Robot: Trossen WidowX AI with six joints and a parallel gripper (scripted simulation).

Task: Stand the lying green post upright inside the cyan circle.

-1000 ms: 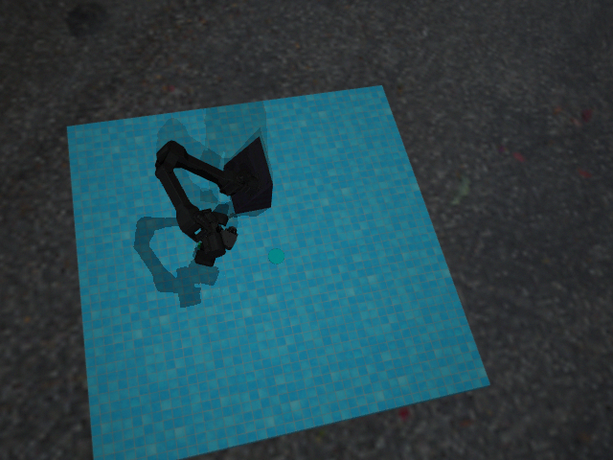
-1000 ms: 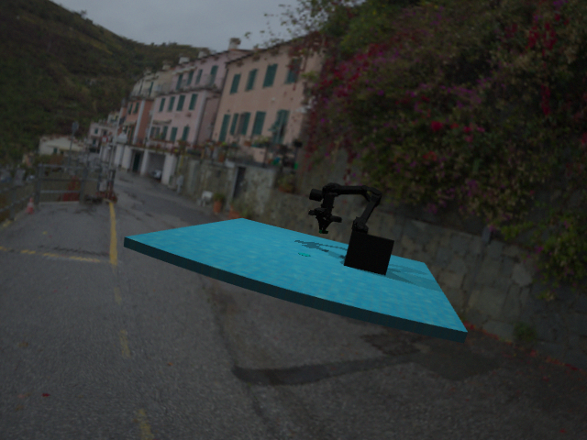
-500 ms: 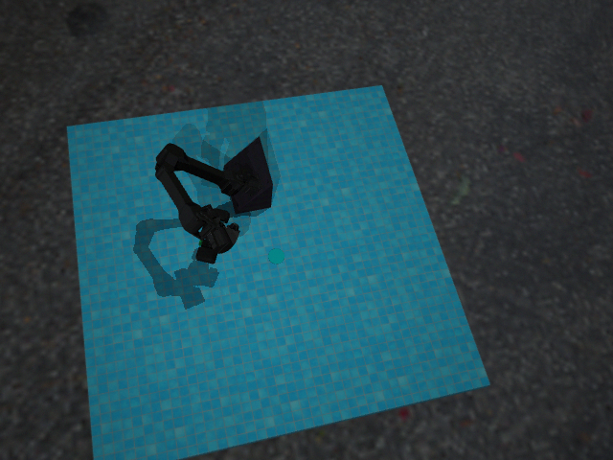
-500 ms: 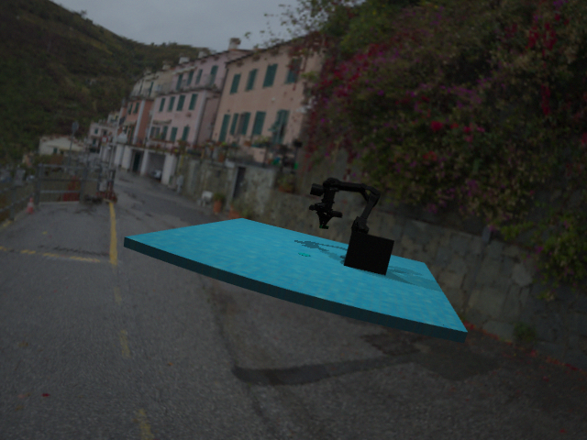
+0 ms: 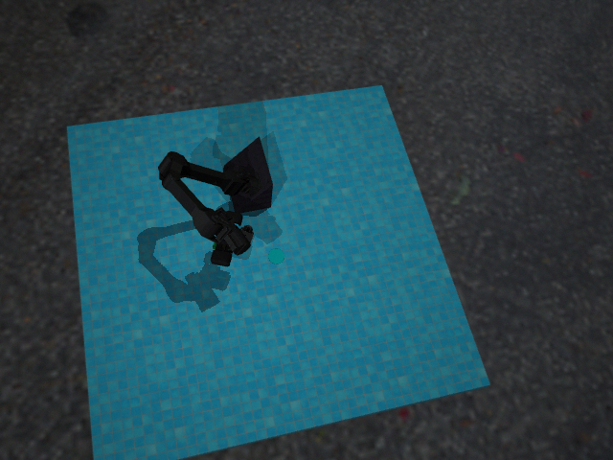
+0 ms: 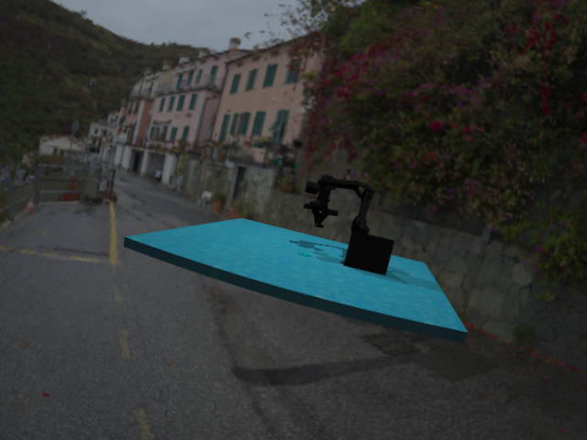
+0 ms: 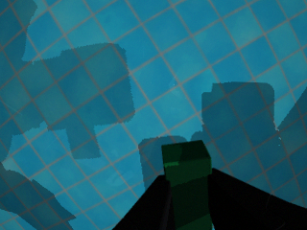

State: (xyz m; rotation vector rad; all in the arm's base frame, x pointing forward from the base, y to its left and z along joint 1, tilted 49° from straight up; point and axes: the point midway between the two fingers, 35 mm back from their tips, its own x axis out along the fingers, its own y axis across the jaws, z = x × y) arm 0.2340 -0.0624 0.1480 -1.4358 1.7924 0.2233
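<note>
Right now the cyan circle is 1 cm ahead of my gripper tip, 17 cm to the left of it and 13 cm below it. The rest, counted from my gripper tip: green post 1 cm behind, 2 cm to the right.
</note>
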